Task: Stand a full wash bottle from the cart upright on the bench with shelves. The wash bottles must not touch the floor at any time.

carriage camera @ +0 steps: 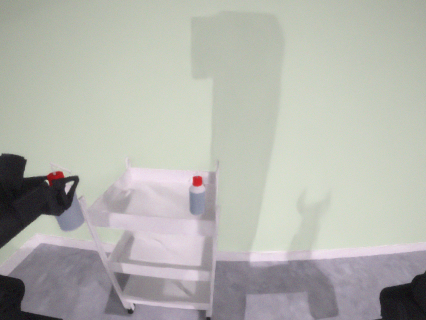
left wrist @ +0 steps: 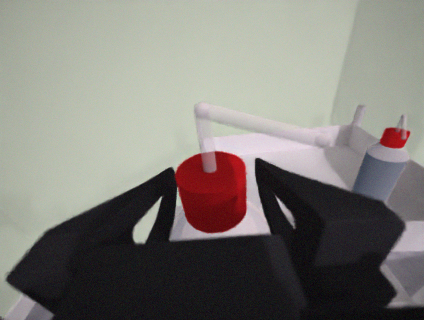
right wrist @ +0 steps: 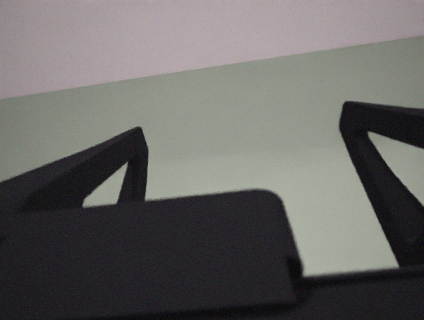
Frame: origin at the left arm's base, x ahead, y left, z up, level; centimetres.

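Where they show: left gripper, fingertip midpoint: point(carriage camera: 68, 177) point(left wrist: 214, 170); right gripper, fingertip midpoint: point(right wrist: 241, 126).
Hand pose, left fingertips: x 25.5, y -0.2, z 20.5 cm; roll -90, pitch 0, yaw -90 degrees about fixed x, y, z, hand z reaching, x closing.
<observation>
Each offset is from my left fingertips to the top centre of the thing. Level surfaces: height alone.
My left gripper point(carriage camera: 70, 186) point(left wrist: 214, 170) is shut on a wash bottle with a red cap @(dx -3.5, dy -1.0, dz +5.6 cm) point(carriage camera: 71, 217) point(left wrist: 212, 195), at the cap. The held bottle has blue-grey contents and a white spout. It hangs slightly tilted in the air, left of the cart's top tray in the carriage view. A second wash bottle @(dx +18.6, dy -30.1, dz -6.6 cm) point(carriage camera: 197, 199) point(left wrist: 381, 170), also red-capped with blue-grey contents, stands upright in the top tray at its right side. The white cart point(carriage camera: 150, 223) has three tiers. My right gripper point(right wrist: 241, 126) is open and empty, facing the wall. The bench with shelves does not show in these views.
A green wall point(carriage camera: 350, 125) point(right wrist: 225, 100) rises behind the cart. The grey floor @(dz -90.3 cm) point(carriage camera: 60, 262) meets it at a white skirting board point(carriage camera: 350, 251). Dark arm parts show at the lower left and lower right corners of the carriage view.
</observation>
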